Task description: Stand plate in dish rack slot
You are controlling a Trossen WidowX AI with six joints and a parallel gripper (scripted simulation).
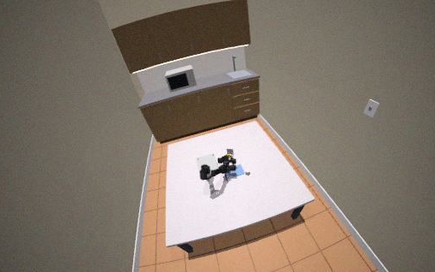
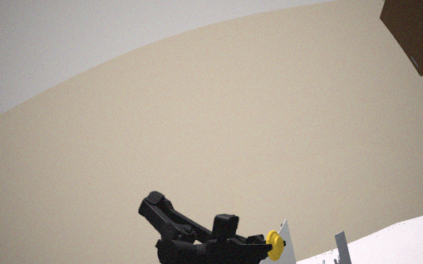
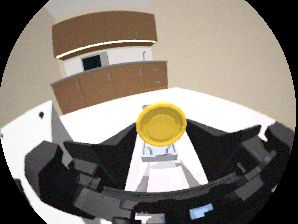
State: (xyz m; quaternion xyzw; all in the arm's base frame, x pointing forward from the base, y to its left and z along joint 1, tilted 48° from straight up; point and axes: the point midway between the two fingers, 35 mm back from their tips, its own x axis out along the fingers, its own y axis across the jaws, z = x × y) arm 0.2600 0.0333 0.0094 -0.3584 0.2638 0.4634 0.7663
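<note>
Now: the grey dish rack 2 cm ahead of my gripper tip, 5 cm to the left of it and 7 cm below it. Also, from my gripper tip: blue mat: 2 cm ahead, 15 cm to the right, 9 cm below; blue spoon: 9 cm behind, 19 cm to the right, 9 cm below; yellow plate: 1 cm to the right.
</note>
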